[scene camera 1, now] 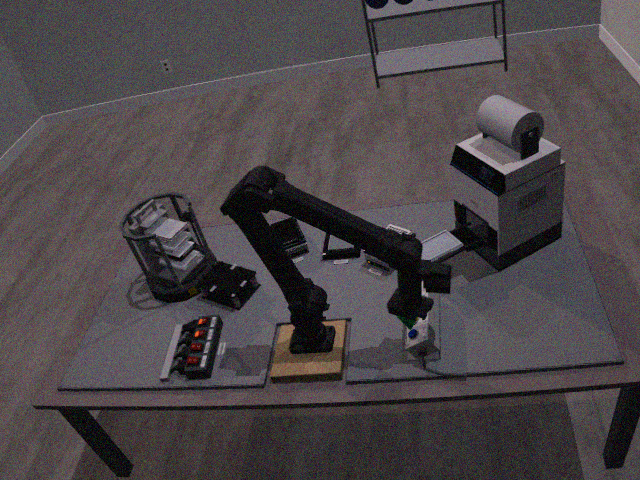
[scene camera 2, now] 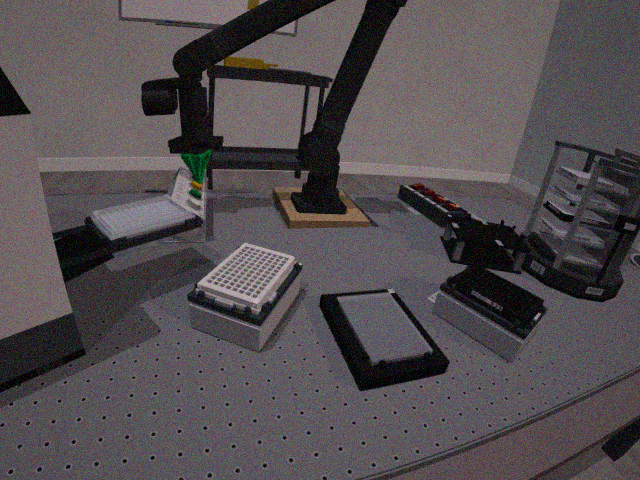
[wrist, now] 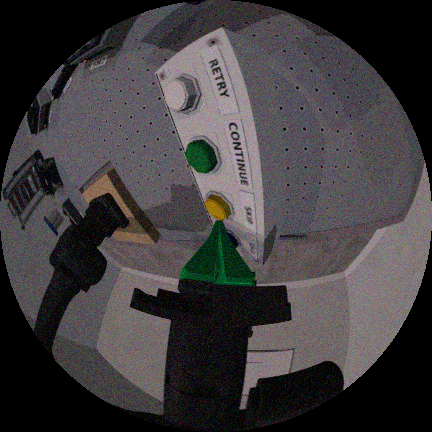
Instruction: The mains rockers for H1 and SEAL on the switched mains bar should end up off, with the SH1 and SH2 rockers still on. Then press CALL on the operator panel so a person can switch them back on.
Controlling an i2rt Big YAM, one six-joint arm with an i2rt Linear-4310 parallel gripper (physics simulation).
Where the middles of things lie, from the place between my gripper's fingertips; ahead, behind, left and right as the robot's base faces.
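Positions relative to my hand: green button (wrist: 200, 155), 1 cm to the right and 8 cm ahead; RETRY button (wrist: 179, 94), 1 cm to the right and 13 cm ahead; plate tray (scene camera 2: 111, 246), 11 cm to the right, 29 cm ahead and 3 cm above; rack carousel (scene camera 2: 588, 264), 79 cm to the left, 33 cm ahead and 8 cm above.
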